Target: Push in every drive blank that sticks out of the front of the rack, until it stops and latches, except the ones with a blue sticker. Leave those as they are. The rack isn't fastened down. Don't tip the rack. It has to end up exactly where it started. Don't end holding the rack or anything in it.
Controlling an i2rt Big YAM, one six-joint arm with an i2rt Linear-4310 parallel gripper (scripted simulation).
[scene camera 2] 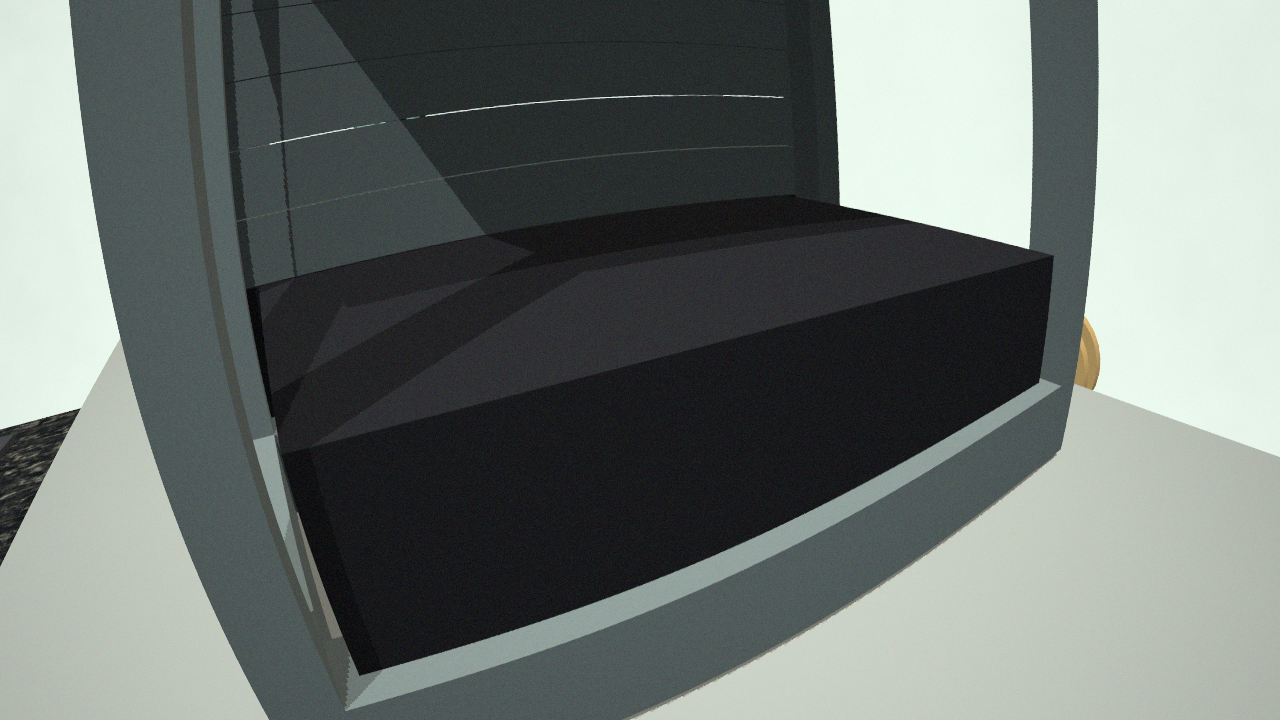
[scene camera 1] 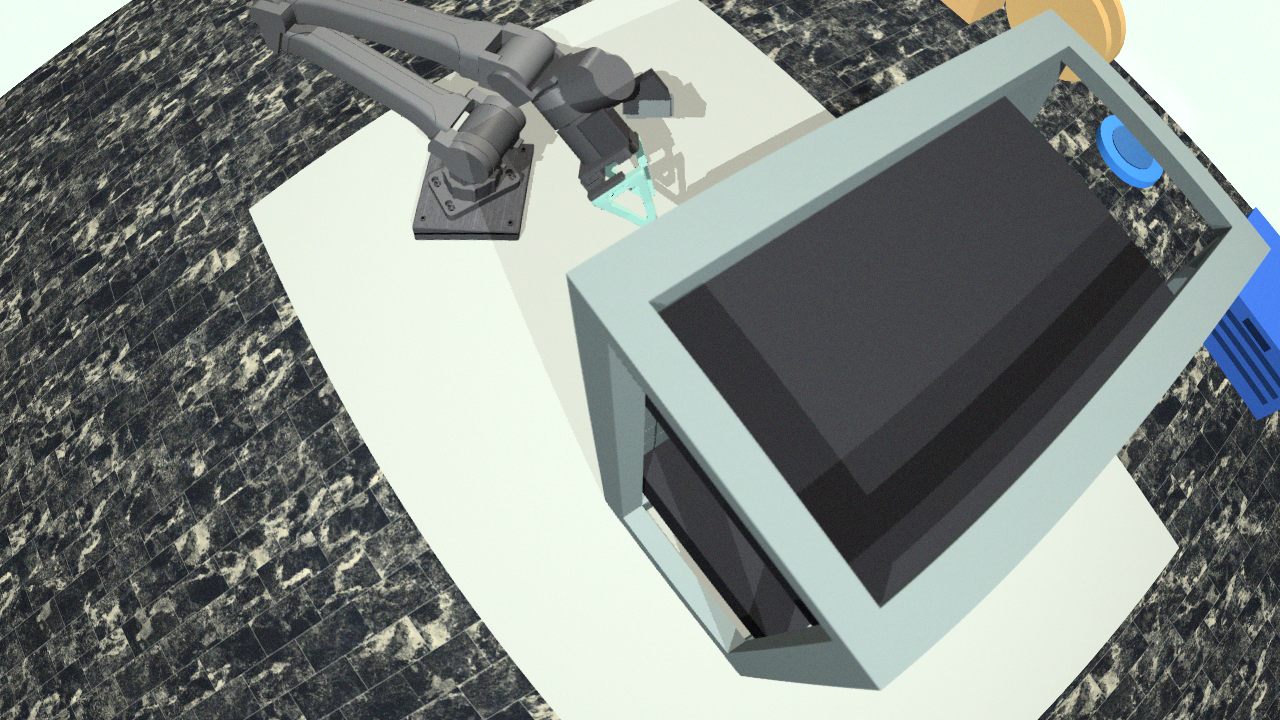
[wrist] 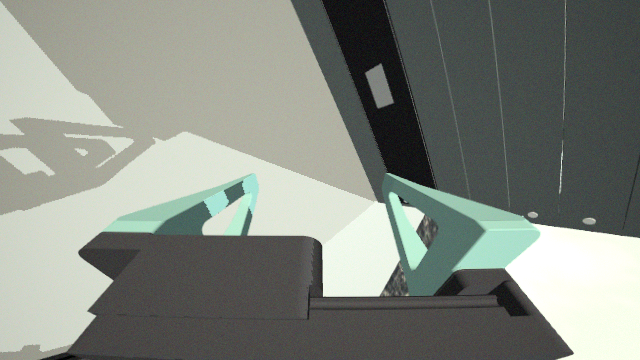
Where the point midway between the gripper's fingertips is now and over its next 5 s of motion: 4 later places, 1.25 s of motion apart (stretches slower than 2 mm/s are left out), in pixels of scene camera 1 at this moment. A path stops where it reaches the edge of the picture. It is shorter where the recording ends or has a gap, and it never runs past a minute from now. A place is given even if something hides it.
The gripper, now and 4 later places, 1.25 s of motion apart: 652, 211; 574, 85; 568, 82; 706, 130; 588, 126
